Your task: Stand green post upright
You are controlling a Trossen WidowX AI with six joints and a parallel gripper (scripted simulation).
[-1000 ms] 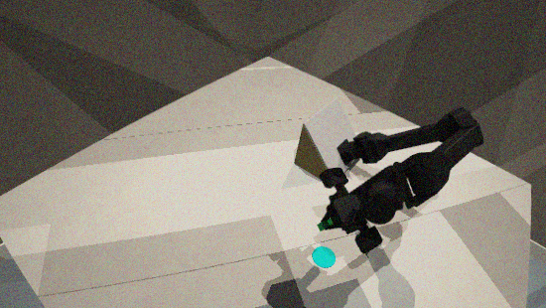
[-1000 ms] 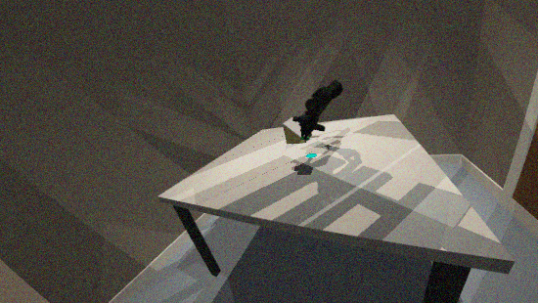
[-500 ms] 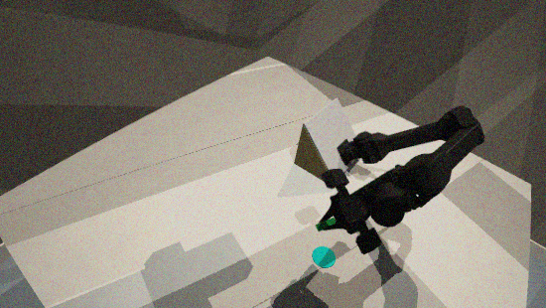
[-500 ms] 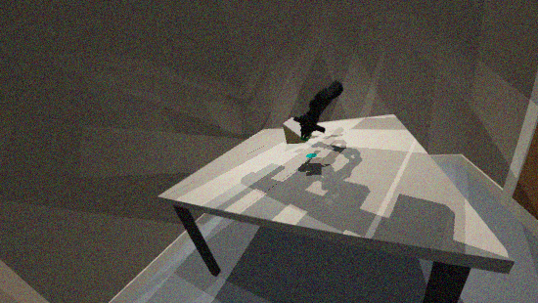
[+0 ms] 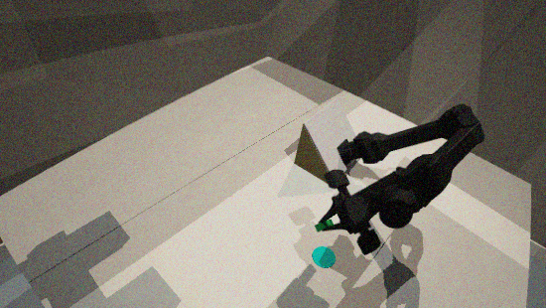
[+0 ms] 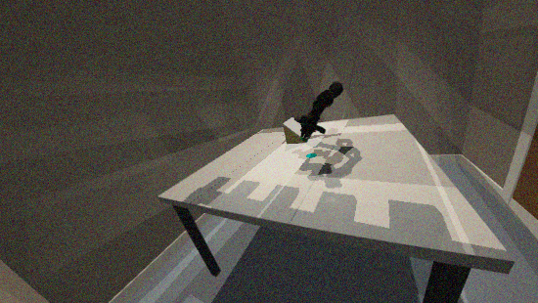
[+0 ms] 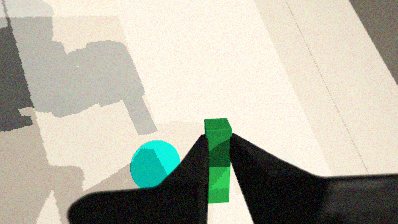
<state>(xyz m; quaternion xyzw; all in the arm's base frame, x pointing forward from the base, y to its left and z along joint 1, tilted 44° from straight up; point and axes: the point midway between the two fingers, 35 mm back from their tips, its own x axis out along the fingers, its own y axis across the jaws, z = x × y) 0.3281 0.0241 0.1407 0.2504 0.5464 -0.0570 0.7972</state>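
My gripper tip is now 10 mm past the cyan circle, 30 mm to the right of it and 110 mm above it. Round my gripper tip: green post (20 mm behind, 10 mm below).
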